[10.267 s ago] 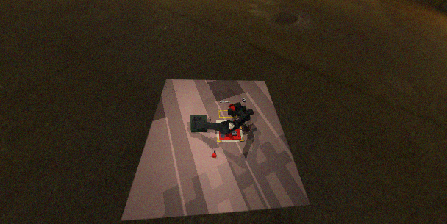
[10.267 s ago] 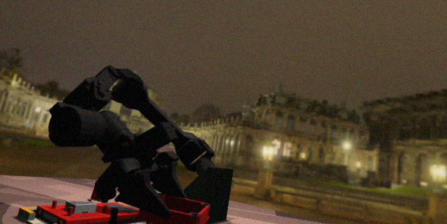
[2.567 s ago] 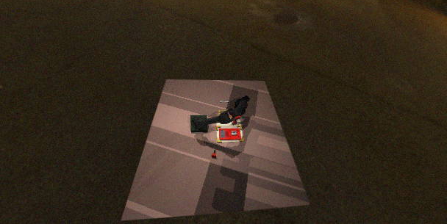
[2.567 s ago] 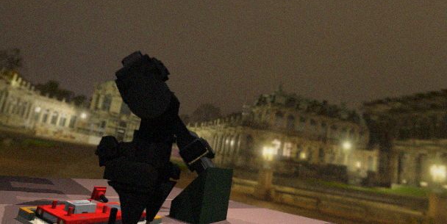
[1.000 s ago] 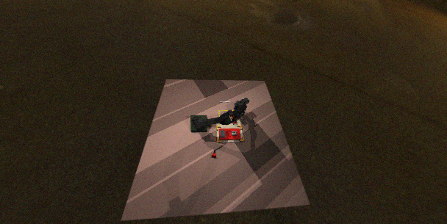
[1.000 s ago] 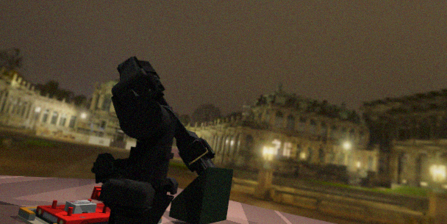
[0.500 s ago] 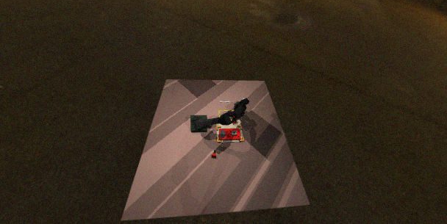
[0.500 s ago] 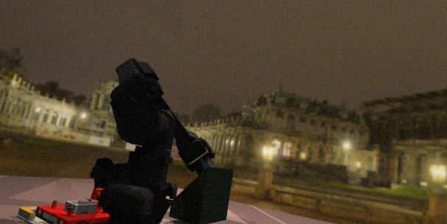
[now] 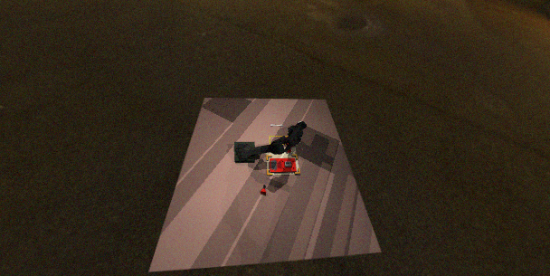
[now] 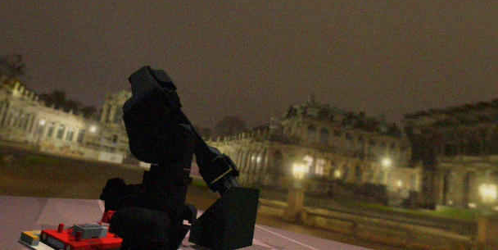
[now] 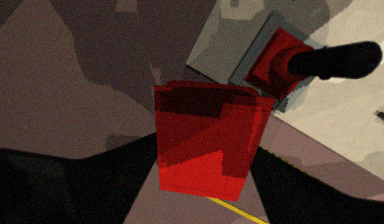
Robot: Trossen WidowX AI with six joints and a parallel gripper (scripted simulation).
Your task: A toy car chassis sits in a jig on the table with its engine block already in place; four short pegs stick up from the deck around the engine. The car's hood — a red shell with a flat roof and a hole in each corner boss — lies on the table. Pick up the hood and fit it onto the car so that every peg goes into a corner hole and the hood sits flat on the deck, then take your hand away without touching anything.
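The grey engine block lies 40 mm behind my gripper tip, 200 mm to the right of it and 10 mm above it. From my gripper tip the other things lie so: small grey tool 100 mm behind, 190 mm to the left, 10 mm below; then red hood 10 mm above.
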